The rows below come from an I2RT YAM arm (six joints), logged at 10 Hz.
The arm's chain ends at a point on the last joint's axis. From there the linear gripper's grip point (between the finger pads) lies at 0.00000 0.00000 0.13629 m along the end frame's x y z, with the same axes.
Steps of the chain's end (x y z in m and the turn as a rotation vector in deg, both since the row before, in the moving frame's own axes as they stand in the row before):
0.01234, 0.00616, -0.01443, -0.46, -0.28, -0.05
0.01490, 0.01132, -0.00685, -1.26, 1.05, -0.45
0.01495, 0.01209, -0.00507, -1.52, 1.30, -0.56
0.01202, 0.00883, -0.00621, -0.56, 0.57, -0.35
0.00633, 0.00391, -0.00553, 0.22, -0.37, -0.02
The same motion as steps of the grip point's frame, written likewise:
0.01167, 0.00725, -0.01444, -0.46, -0.28, -0.05
0.01741, 0.01431, -0.00691, -1.26, 1.05, -0.45
0.01806, 0.01569, -0.00515, -1.52, 1.30, -0.56
0.01338, 0.01016, -0.00622, -0.56, 0.57, -0.35
0.00545, 0.00339, -0.00553, 0.22, -0.37, -0.02

